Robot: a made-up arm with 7 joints. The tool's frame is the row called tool. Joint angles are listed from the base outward. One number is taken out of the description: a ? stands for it. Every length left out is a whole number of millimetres.
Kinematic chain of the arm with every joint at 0, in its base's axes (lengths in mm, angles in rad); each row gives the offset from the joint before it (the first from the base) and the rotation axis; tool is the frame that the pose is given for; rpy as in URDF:
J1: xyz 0 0 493 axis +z
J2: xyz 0 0 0 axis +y
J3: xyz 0 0 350 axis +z
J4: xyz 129 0 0 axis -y
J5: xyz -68 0 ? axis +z
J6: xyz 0 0 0 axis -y
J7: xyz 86 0 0 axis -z
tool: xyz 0 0 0 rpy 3.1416 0 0
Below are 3 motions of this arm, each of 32 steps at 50 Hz.
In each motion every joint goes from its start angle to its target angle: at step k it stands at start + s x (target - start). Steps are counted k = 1, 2, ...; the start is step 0. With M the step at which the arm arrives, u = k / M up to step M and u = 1 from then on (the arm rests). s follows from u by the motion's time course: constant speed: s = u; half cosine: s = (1 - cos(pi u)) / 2; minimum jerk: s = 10 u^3 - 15 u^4 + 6 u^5.
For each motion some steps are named. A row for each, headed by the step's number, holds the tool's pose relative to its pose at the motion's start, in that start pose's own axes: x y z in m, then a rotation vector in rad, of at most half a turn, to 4 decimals.
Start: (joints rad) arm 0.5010 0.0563 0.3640 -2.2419 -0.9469 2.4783 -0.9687
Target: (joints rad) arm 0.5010 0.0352 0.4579 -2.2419 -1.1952 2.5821 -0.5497
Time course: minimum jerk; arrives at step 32
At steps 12, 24, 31, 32:
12: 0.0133 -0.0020 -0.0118 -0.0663 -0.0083 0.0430
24: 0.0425 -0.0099 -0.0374 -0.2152 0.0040 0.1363
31: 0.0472 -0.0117 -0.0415 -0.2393 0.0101 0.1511
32: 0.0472 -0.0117 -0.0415 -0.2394 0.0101 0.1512

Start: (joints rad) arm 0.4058 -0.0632 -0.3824 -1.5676 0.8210 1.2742 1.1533
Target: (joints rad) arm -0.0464 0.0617 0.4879 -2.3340 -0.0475 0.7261 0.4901
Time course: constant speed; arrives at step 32
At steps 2, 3, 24, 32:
2: 0.0116 -0.0072 0.0276 -0.1037 0.0064 -0.0035
3: 0.0173 -0.0101 0.0414 -0.1560 0.0079 -0.0054
24: 0.1127 0.0438 0.3087 -1.2711 -0.2054 -0.0226
32: 0.1309 0.1062 0.3763 -1.6733 -0.3798 0.0173

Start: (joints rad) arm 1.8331 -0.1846 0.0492 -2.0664 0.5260 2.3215 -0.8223
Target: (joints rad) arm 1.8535 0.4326 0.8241 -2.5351 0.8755 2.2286 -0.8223
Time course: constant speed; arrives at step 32
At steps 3, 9, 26, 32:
3: 0.0017 -0.0165 0.0596 0.0982 -0.0859 -0.0036
9: -0.0121 -0.0597 0.1693 0.2907 -0.2621 -0.0037
26: -0.1409 -0.2296 0.3706 0.7964 -0.7833 0.0230
32: -0.2018 -0.2932 0.3946 0.9577 -0.9717 0.0317

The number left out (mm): 317
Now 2 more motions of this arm.
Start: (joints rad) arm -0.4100 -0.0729 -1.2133 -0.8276 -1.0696 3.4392 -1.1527
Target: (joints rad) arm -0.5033 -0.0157 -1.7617 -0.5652 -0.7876 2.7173 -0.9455
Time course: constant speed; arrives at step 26
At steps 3, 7, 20, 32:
3: -0.0177 -0.0047 0.0039 0.0841 -0.0848 -0.0110
7: -0.0420 -0.0090 0.0076 0.1864 -0.2026 -0.0230
20: -0.1214 -0.0055 0.0077 0.4380 -0.6123 -0.0427
32: -0.1548 0.0056 0.0024 0.5119 -0.8088 -0.0424

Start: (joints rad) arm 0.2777 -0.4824 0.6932 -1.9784 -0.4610 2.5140 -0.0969
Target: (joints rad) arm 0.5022 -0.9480 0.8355 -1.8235 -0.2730 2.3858 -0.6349
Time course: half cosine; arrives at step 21
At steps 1, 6, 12, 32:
1: 0.0006 -0.0006 -0.0020 -0.0010 0.0027 -0.0035
6: 0.0148 -0.0229 -0.0668 -0.0360 0.0890 -0.1176
12: 0.0178 -0.0851 -0.2187 -0.1372 0.2821 -0.3808
32: -0.0170 -0.1520 -0.3523 -0.2585 0.4486 -0.6198

